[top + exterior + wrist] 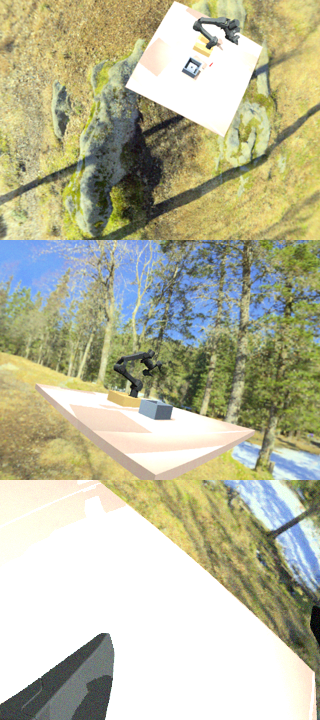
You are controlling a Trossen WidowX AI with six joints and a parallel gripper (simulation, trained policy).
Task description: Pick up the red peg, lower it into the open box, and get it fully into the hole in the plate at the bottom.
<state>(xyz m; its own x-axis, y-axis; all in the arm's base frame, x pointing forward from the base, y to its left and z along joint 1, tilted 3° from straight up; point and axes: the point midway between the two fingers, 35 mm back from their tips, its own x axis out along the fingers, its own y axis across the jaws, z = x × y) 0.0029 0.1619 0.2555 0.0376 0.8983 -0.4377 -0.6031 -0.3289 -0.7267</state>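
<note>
Now: gripper tip 260 mm above the red peg, 150 mm short of it and 70 mm to the left of it. The rest, counted from my gripper tip: grey box (310 mm ahead, 280 mm below, 250 mm to the right).
</note>
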